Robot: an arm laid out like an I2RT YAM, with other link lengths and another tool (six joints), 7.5 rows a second.
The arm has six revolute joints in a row. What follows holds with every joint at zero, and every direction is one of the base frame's.
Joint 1 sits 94.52 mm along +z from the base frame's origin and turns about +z.
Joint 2 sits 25.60 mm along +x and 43.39 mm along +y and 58.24 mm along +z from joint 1 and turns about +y.
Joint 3 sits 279.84 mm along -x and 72.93 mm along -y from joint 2 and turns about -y.
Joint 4 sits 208.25 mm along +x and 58.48 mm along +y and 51.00 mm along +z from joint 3 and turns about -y.
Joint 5 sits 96.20 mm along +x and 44.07 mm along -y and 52.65 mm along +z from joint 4 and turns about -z.
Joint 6 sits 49.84 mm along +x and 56.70 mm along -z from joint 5 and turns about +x.
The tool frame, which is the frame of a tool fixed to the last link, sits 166.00 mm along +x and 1.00 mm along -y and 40.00 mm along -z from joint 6; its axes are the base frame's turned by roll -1.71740, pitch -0.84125 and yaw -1.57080 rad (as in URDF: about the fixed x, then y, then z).
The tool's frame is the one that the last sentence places.
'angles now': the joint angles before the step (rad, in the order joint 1, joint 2, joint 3, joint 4, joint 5, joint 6). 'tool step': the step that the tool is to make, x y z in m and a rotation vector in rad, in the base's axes. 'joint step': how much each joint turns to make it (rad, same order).
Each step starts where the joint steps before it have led.
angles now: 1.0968, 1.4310, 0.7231, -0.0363, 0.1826, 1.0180
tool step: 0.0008, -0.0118, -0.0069, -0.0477, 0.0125, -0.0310
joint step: 0.0003, 0.0007, 0.0172, -0.0675, 0.0299, 0.0144
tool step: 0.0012, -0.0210, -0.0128, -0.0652, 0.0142, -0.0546
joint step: -0.0020, -0.0020, -0.0028, -0.0703, 0.0481, 0.0280
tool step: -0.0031, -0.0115, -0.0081, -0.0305, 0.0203, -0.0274
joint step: 0.0004, -0.0021, -0.0074, -0.0378, 0.0143, 0.0250
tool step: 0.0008, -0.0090, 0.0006, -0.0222, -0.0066, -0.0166
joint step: 0.0002, -0.0163, 0.0032, -0.0373, 0.0229, 0.0038
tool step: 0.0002, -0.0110, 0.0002, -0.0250, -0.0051, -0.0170
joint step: -0.0015, -0.0202, 0.0003, -0.0413, 0.0221, 0.0032
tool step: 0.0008, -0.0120, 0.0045, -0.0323, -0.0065, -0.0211
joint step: -0.0004, -0.0227, 0.0234, -0.0736, 0.0287, 0.0055
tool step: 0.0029, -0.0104, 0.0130, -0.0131, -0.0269, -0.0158
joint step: -0.0004, -0.0459, 0.0250, -0.0687, 0.0334, -0.0043
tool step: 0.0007, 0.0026, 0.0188, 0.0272, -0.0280, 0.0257
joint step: 0.0004, -0.0500, 0.0246, -0.0265, -0.0047, -0.0299
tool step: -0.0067, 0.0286, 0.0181, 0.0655, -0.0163, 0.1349
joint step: -0.0001, -0.0125, 0.0166, 0.0686, -0.0984, -0.0990
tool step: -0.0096, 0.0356, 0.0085, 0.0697, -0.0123, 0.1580
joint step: -0.0013, 0.0330, -0.0094, 0.1314, -0.1279, -0.0996
